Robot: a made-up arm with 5 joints. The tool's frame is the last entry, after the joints. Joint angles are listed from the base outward.
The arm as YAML. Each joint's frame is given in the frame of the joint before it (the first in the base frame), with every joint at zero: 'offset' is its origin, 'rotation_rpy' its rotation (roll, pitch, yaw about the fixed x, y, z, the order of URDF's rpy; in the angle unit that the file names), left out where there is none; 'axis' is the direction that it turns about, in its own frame. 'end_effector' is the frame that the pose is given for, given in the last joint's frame.
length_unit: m
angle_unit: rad
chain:
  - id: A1
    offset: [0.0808, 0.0, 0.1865]
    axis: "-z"
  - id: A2
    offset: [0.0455, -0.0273, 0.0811]
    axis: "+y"
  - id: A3
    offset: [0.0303, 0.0, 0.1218]
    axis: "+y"
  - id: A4
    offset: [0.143, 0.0, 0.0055]
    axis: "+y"
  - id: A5
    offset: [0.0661, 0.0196, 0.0]
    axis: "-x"
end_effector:
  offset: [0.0, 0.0, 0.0]
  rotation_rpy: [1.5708, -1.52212, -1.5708]
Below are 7 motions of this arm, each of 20 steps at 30 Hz.
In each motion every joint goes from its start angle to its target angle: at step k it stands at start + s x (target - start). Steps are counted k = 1, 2, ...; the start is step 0. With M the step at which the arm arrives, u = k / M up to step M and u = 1 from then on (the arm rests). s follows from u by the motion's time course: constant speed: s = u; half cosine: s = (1 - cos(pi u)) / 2; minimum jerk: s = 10 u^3 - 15 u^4 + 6 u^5.
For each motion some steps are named. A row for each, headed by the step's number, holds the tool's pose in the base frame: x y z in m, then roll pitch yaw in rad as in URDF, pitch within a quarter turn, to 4 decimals.
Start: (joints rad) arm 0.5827 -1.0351 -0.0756 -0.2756 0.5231
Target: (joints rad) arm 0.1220 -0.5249 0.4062 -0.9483 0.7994
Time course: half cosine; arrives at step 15
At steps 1, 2, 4, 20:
1: 0.1009 -0.0223 0.5512 -3.0544 -0.1668 2.0792
2: 0.1066 -0.0254 0.5505 -3.0479 -0.1750 2.0842
4: 0.1283 -0.0352 0.5465 -3.0220 -0.2054 2.1026
20: 0.2624 -0.0300 0.4685 -2.7819 -0.3608 2.2026

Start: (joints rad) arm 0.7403 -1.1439 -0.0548 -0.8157 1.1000
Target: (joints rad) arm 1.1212 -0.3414 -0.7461 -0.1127 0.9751
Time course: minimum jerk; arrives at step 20
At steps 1, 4, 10, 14, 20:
1: 0.0504 0.0174 0.5406 2.7512 0.2143 1.3071
4: 0.0560 0.0130 0.5460 2.7944 0.1953 1.3008
10: 0.0969 -0.0346 0.5763 3.1111 0.0201 1.2217
14: 0.1191 -0.0839 0.5844 -2.9474 -0.1381 1.1222
20: 0.1255 -0.1103 0.5833 -2.8404 -0.2193 1.0606

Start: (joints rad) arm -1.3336 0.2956 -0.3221 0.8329 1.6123
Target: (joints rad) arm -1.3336 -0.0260 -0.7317 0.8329 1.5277
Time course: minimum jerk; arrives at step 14
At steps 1, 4, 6, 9, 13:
1: 0.1584 0.2883 0.3374 -0.7668 -0.0052 2.8990
4: 0.1579 0.2863 0.3599 -0.8701 -0.0148 2.8919
6: 0.1561 0.2789 0.3952 -1.0331 -0.0329 2.8848
9: 0.1501 0.2538 0.4536 -1.3148 -0.0686 2.8865
13: 0.1444 0.2305 0.4870 -1.4929 -0.0912 2.8973

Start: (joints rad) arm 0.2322 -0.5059 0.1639 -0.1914 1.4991
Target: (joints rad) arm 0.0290 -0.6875 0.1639 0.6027 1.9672
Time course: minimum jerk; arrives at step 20
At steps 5, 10, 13, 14, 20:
5: 0.2762 -0.0498 0.4738 -2.0418 -0.0641 1.3922
10: 0.2722 -0.0329 0.4652 -1.7994 0.1107 1.4145
13: 0.2664 -0.0220 0.4585 -1.6376 0.2371 1.4783
14: 0.2644 -0.0191 0.4565 -1.5924 0.2713 1.5029
20: 0.2591 -0.0129 0.4520 -1.4867 0.3466 1.5704

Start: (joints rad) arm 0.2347 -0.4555 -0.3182 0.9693 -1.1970
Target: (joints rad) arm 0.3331 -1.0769 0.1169 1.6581 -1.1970
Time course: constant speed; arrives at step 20
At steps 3, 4, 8, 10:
3: 0.2407 -0.0487 0.4762 1.2856 -0.3128 -1.7303
4: 0.2355 -0.0482 0.4743 1.2593 -0.3105 -1.7271
8: 0.2146 -0.0456 0.4654 1.1547 -0.2991 -1.7154
10: 0.2043 -0.0440 0.4604 1.1026 -0.2922 -1.7101

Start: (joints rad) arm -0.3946 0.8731 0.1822 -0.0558 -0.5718
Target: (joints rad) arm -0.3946 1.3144 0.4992 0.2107 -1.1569
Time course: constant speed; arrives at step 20
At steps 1, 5, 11, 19, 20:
1: 0.3265 0.0940 0.1383 0.3335 -0.4068 -0.3245
5: 0.3008 0.0833 0.1133 0.2224 -0.2251 -0.3974
11: 0.2575 0.0653 0.0860 0.0062 -0.0045 -0.5477
19: 0.1958 0.0395 0.0700 -0.3743 0.1510 -0.8104
20: 0.1881 0.0363 0.0696 -0.4272 0.1571 -0.8451

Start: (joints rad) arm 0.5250 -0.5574 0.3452 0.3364 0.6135
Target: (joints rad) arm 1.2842 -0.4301 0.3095 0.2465 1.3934
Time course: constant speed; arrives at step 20
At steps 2, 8, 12, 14, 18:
2: 0.2520 -0.1267 0.4135 -1.3652 -0.9177 0.8057
8: 0.2227 -0.1661 0.4110 -1.4089 -0.6876 0.6388
12: 0.1979 -0.1887 0.4092 -1.4252 -0.5334 0.5159
14: 0.1842 -0.1986 0.4082 -1.4310 -0.4562 0.4525
18: 0.1542 -0.2153 0.4063 -1.4391 -0.3016 0.3232

